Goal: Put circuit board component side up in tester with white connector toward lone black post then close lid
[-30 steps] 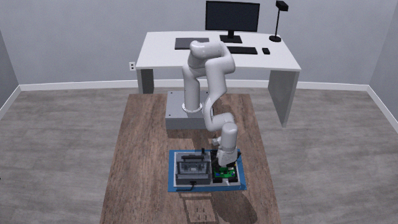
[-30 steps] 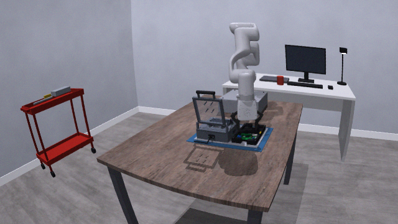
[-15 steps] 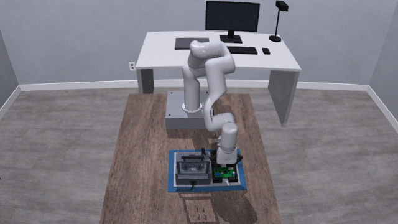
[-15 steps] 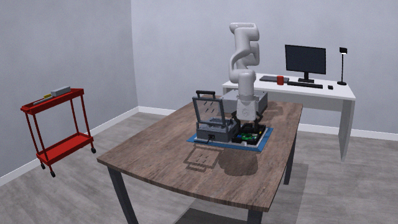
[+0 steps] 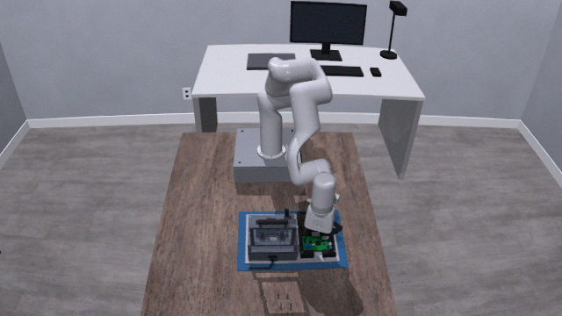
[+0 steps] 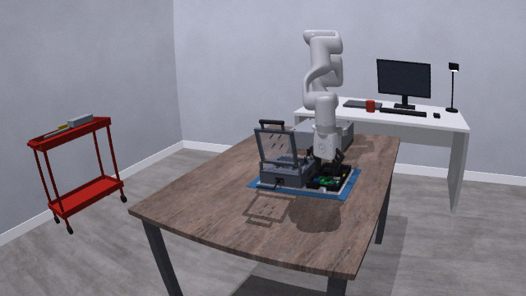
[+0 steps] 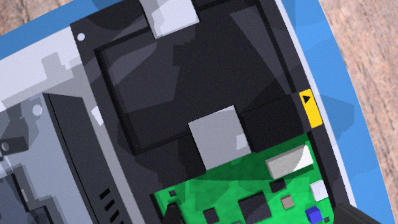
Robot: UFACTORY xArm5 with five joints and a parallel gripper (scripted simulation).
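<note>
Right now the green circuit board is 5 cm below my hand. The rest, counted from my hand: clear lid (17 cm to the right, 12 cm above, 8 cm ahead); then grey tester (13 cm to the right, 5 cm above, 1 cm behind).
</note>
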